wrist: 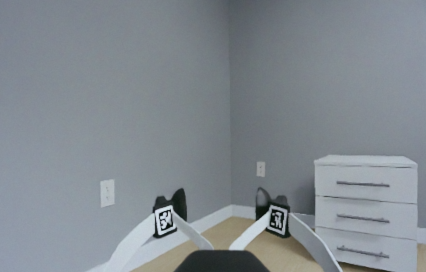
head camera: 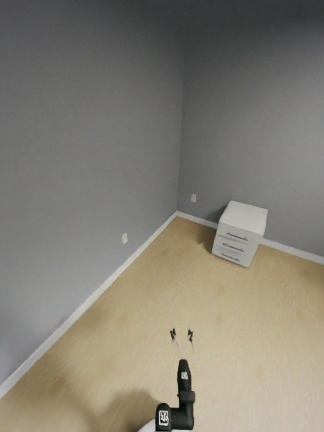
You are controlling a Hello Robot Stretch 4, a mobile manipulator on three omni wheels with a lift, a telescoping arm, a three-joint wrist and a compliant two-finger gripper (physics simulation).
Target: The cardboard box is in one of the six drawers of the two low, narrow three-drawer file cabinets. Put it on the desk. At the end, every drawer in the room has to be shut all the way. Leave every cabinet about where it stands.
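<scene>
A low white three-drawer file cabinet (head camera: 243,218) (wrist: 366,195) stands near the far wall, to the right of the room's corner. Its three drawers with dark bar handles look shut. My gripper (head camera: 181,334) (wrist: 221,206) is open, with nothing between its fingers, and is held out well in front of the cabinet and to its left. The cardboard box, the desk and the second file cabinet do not show in either view.
Grey walls meet in a corner left of the cabinet, with a white baseboard (head camera: 89,303) along the floor. One wall outlet (head camera: 124,238) (wrist: 107,193) is on the left wall, and another outlet (head camera: 193,198) (wrist: 260,169) is on the far wall.
</scene>
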